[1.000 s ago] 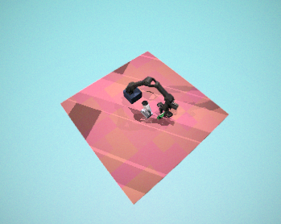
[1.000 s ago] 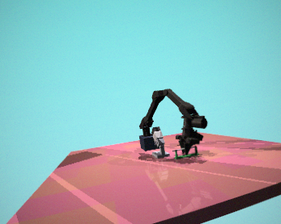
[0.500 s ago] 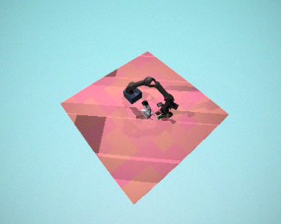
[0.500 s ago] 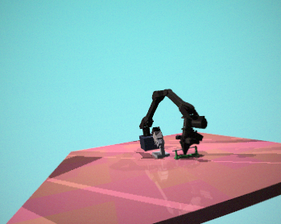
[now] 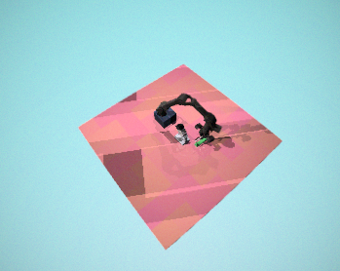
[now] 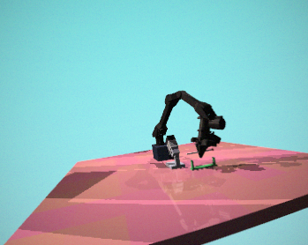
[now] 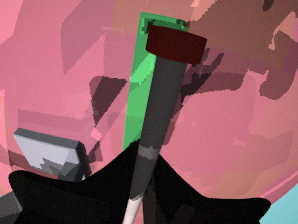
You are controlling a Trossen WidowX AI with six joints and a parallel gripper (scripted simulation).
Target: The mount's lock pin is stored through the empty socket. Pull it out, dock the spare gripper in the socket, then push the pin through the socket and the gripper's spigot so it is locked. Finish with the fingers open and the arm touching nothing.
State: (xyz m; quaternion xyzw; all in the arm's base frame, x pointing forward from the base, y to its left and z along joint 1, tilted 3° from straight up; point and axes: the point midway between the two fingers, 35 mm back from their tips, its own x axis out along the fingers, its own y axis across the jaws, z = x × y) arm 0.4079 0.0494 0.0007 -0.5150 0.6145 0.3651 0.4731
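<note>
My gripper tip is now 10 mm to the right of the green rest and 30 mm above it. From my gripper tip the other things lie so: spare gripper (150 mm behind, 80 mm to the right, 70 mm above); grey mount (130 mm behind, 80 mm to the right).
</note>
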